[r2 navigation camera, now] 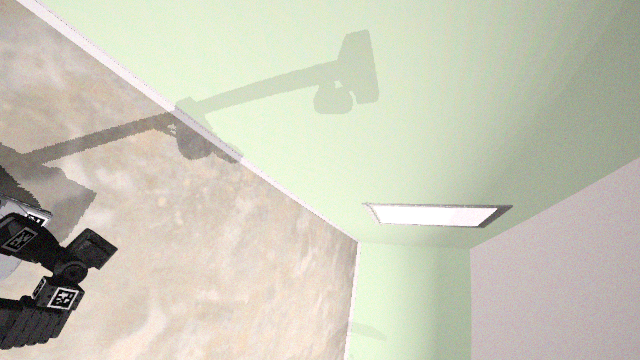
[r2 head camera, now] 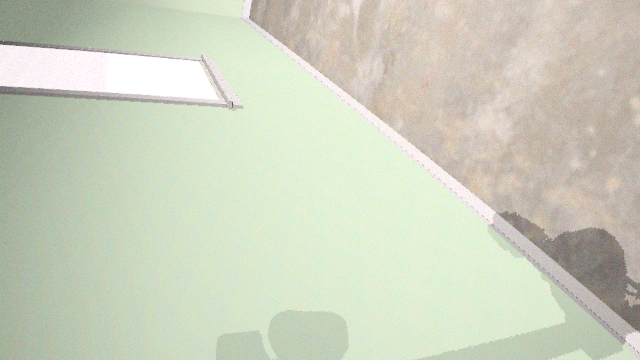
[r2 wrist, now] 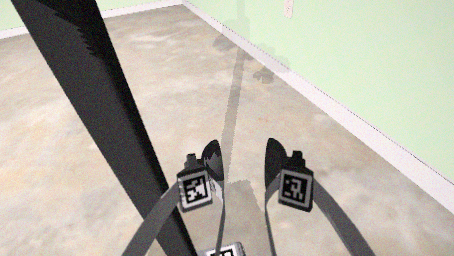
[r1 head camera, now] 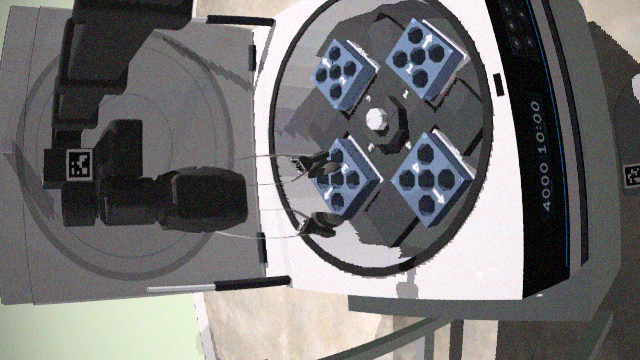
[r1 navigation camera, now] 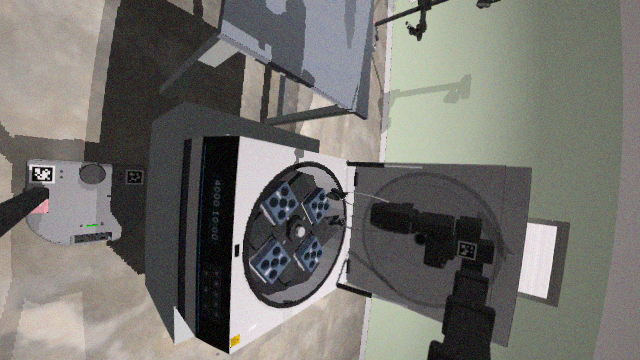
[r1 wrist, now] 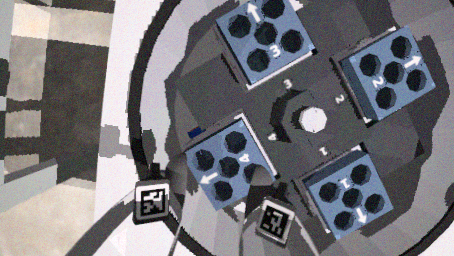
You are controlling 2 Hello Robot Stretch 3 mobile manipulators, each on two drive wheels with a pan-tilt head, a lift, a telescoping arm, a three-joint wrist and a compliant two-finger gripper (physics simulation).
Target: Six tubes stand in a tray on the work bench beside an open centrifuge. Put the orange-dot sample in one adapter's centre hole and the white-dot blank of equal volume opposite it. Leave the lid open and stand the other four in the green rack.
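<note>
The centrifuge (r1 head camera: 500,250) (r1 navigation camera: 260,320) has its grey lid (r1 head camera: 125,290) (r1 navigation camera: 510,200) open. Inside are blue adapter 1 (r1 head camera: 442,40) (r1 wrist: 316,192), adapter 2 (r1 wrist: 362,100), adapter 3 (r1 wrist: 295,57) and adapter 4 (r1 head camera: 400,167) (r1 wrist: 212,177). No tube shows in their visible holes. A small dark-blue patch (r1 wrist: 195,132) shows beside adapter 4; I cannot tell what it belongs to. My r1 gripper (r1 head camera: 327,196) (r1 navigation camera: 337,207) (r1 wrist: 218,177) is open and empty above the rotor; one fingertip covers part of a hole of adapter 4 in the wrist view. My r2 gripper (r2 wrist: 243,160) is open and empty. The tray and green rack do not show.
A grey-blue table (r1 navigation camera: 325,35) stands beside the centrifuge. A grey robot base (r1 navigation camera: 65,220) stands before its front panel. The r2 arm (r2 navigation camera: 30,320) extends over the floor at the left of its navigation view. A green wall (r2 head camera: 250,200) (r2 wrist: 400,75) stands near r2.
</note>
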